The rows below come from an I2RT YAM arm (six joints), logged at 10 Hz.
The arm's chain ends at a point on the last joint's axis. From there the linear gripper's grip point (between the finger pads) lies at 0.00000 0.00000 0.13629 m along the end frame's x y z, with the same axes.
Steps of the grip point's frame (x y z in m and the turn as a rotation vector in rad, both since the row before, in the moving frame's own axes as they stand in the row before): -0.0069 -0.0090 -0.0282 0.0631 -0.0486 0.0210; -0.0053 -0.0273 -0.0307 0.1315 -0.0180 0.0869; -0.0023 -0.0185 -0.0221 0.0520 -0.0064 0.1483; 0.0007 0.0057 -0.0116 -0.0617 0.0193 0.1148; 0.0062 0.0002 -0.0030 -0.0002 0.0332 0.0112
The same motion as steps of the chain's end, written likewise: -0.0004 -0.0003 -0.0278 0.0631 -0.0486 0.0210; -0.0036 -0.0093 -0.0295 0.1315 -0.0180 0.0869; -0.0020 -0.0114 -0.0219 0.0520 -0.0064 0.1483; -0.0014 -0.0028 -0.0113 -0.0617 0.0193 0.1148; 0.0017 0.0001 -0.0029 -0.0002 0.0332 0.0112
